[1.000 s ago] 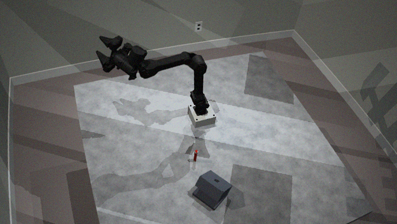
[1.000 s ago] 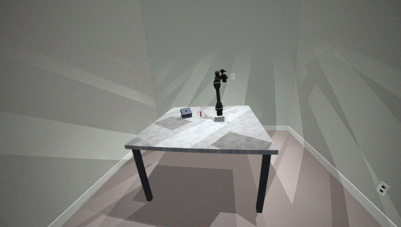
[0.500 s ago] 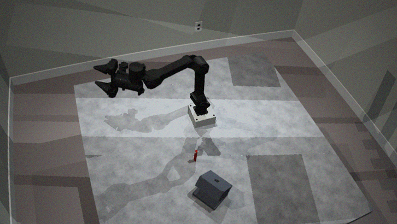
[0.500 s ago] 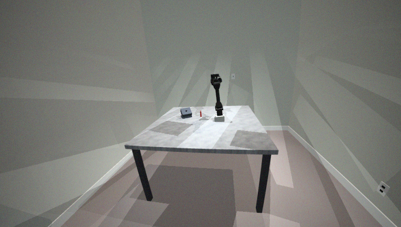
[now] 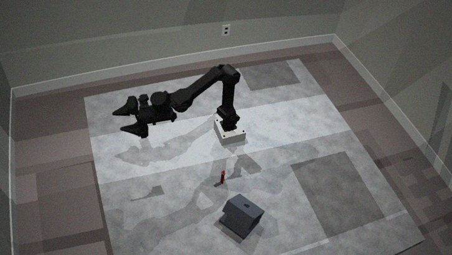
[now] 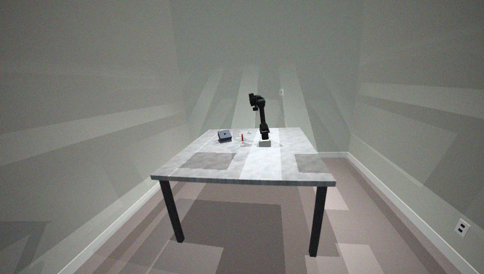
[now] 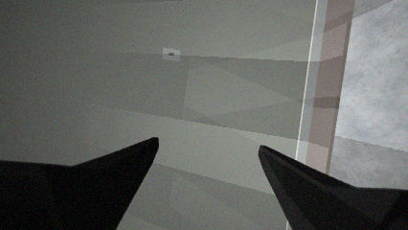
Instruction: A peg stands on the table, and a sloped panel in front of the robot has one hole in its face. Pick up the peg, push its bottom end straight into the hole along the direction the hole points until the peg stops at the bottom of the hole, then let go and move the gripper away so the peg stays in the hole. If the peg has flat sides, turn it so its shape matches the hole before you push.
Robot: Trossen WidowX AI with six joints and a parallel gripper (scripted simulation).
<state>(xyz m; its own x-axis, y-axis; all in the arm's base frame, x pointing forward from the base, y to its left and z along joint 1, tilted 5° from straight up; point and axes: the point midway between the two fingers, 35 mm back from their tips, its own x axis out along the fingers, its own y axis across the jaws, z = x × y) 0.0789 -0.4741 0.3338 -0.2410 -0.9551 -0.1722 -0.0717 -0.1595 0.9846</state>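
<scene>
The red peg is 16 cm ahead of my gripper tip, 39 cm to the left of it and 30 cm below it. Round my gripper tip: sloped grey panel (36 cm ahead, 40 cm to the left, 29 cm below); then flat dark foot (37 cm ahead, 39 cm to the left, 35 cm below).
</scene>
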